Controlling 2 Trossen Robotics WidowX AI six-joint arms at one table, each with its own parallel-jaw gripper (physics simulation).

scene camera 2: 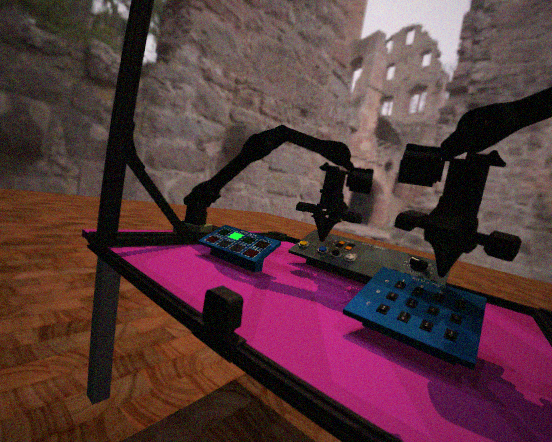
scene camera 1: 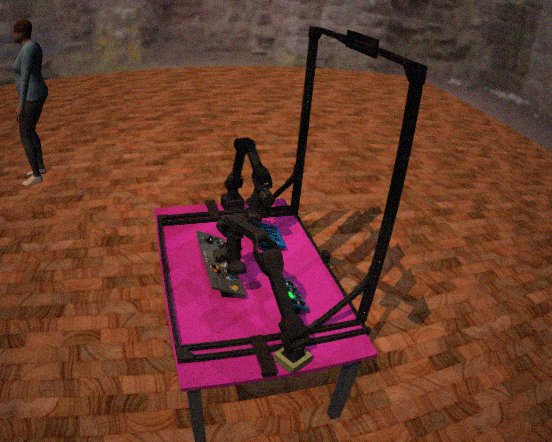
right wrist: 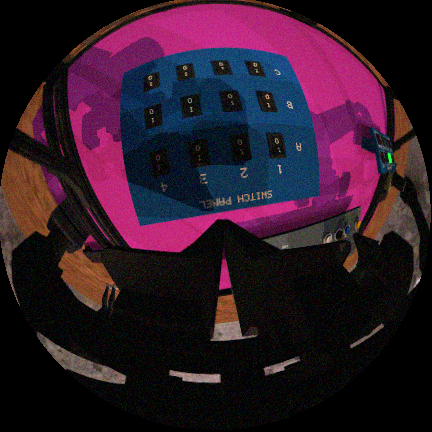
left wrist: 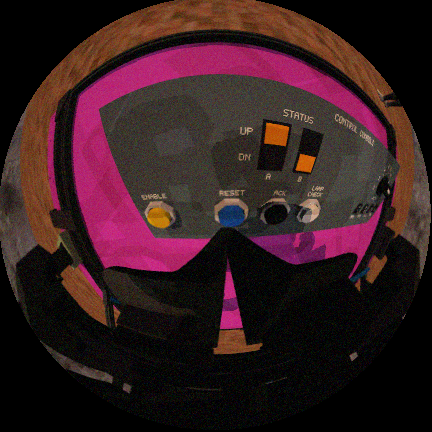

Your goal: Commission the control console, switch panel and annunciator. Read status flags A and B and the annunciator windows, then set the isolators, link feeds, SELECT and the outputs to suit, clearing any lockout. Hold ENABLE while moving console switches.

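Frame: origin at the left arm's base, x ahead, y left, z up, level; metres.
Seen in the pictures: left gripper, fingertip midpoint: [scene camera 2: 321,241] [right wrist: 353,233] [left wrist: 225,232]; right gripper, fingertip midpoint: [scene camera 2: 441,276] [right wrist: 221,224] [left wrist: 362,279]; left arm's base, origin of the base link: [scene camera 2: 194,222] [scene camera 1: 293,354] [right wrist: 392,177] [left wrist: 65,253]; right arm's base, origin of the base link: [scene camera 1: 232,196] [right wrist: 60,236].
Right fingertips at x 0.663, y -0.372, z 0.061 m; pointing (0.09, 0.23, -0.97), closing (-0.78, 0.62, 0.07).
Pixels of each thing's top centre, then the offset from my right fingertips to it. "spot": a spot on its surface instead. Level surfaces: height alone.
- grey control console, middle of its top: [left wrist: 360,185] [right wrist: 320,267] [scene camera 2: 368,245] [scene camera 1: 216,254] 0.092 m back, 0.261 m left, 0.002 m down
- flag A, surface spot: [left wrist: 274,145] spot: 0.162 m back, 0.316 m left, 0.020 m down
- flag B, surface spot: [left wrist: 307,151] spot: 0.136 m back, 0.303 m left, 0.021 m down
- blue RESET button, middle of its top: [left wrist: 232,219] 0.212 m back, 0.277 m left, 0.034 m down
- yellow ENABLE button, middle of its top: [left wrist: 155,221] 0.271 m back, 0.307 m left, 0.034 m down
- annunciator, middle of its top: [scene camera 2: 242,232] [scene camera 1: 288,288] 0.422 m back, 0.158 m left, 0.023 m down
- green window, middle of its top: [scene camera 2: 236,233] 0.441 m back, 0.168 m left, 0.031 m down
- magenta table, its level: 0.101 m down
The grey control console [scene camera 1: 212,265] [scene camera 2: 372,260] [left wrist: 185,115] shows flag A [left wrist: 274,145] orange at UP and flag B [left wrist: 307,151] orange at DN. My left gripper [scene camera 2: 323,239] [left wrist: 225,232] is shut and empty, above the console by the blue RESET button [left wrist: 231,215]; the yellow ENABLE button [left wrist: 160,216] lies to its left in the left wrist view. My right gripper [scene camera 2: 442,274] [right wrist: 221,224] is shut and empty, near the lettered edge of the blue switch panel [scene camera 2: 370,305] [right wrist: 295,175], which has three rows of rockers. The annunciator [scene camera 2: 257,261] has one green window [scene camera 2: 236,236] lit.
A black frame [scene camera 1: 397,185] [scene camera 2: 117,120] rises from the magenta table [scene camera 1: 195,320] [scene camera 2: 280,320]. A black block [scene camera 2: 223,309] stands on the table's edge rail. The left arm [scene camera 1: 272,262] passes over the table close to the annunciator. A person [scene camera 1: 31,95] stands on the floor away from the table.
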